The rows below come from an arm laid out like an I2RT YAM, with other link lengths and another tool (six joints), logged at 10 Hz.
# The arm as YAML. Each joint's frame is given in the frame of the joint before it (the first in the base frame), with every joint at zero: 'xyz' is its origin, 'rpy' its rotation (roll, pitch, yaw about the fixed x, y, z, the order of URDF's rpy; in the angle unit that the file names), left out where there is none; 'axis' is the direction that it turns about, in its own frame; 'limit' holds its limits. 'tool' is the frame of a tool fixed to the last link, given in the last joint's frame.
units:
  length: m
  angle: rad
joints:
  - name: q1
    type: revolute
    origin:
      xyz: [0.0, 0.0, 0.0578]
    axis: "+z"
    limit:
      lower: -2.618
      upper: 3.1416
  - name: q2
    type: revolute
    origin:
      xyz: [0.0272, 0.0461, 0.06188]
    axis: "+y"
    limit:
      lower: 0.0
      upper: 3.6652
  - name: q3
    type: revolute
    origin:
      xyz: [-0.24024, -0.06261, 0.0]
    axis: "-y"
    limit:
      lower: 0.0
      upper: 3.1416
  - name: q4
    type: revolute
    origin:
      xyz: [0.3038, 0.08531, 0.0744]
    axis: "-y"
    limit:
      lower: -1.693
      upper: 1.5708
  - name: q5
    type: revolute
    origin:
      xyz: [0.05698, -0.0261, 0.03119]
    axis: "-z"
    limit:
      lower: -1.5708
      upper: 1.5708
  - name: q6
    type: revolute
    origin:
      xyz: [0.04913, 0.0, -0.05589]
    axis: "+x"
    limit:
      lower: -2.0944
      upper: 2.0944
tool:
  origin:
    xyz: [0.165, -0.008, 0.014]
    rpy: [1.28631, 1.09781, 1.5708]
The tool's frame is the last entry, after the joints.
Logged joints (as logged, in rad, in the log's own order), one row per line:
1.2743 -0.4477 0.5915 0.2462 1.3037 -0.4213
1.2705 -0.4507 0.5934 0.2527 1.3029 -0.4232
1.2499 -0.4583 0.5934 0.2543 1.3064 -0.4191
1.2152 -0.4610 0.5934 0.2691 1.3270 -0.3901
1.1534 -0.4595 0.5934 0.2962 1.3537 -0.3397
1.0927 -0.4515 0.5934 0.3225 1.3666 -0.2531
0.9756 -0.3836 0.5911 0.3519 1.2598 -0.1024
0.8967 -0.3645 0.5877 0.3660 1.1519 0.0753
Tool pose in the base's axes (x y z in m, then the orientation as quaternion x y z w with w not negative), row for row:
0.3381 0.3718 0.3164 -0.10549 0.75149 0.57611 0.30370
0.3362 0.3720 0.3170 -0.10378 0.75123 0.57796 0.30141
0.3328 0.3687 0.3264 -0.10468 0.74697 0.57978 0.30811
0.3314 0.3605 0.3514 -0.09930 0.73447 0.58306 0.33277
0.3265 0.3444 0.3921 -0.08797 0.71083 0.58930 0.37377
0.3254 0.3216 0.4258 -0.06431 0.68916 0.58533 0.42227
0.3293 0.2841 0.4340 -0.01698 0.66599 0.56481 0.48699
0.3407 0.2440 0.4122 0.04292 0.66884 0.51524 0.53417
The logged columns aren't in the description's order. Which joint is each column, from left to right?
Columns, left to right: q2, q4, q1, q6, q3, q5.
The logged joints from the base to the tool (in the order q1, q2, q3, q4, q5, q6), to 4 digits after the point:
0.5915 1.2743 1.3037 -0.4477 -0.4213 0.2462
0.5934 1.2705 1.3029 -0.4507 -0.4232 0.2527
0.5934 1.2499 1.3064 -0.4583 -0.4191 0.2543
0.5934 1.2152 1.3270 -0.4610 -0.3901 0.2691
0.5934 1.1534 1.3537 -0.4595 -0.3397 0.2962
0.5934 1.0927 1.3666 -0.4515 -0.2531 0.3225
0.5911 0.9756 1.2598 -0.3836 -0.1024 0.3519
0.5877 0.8967 1.1519 -0.3645 0.0753 0.3660

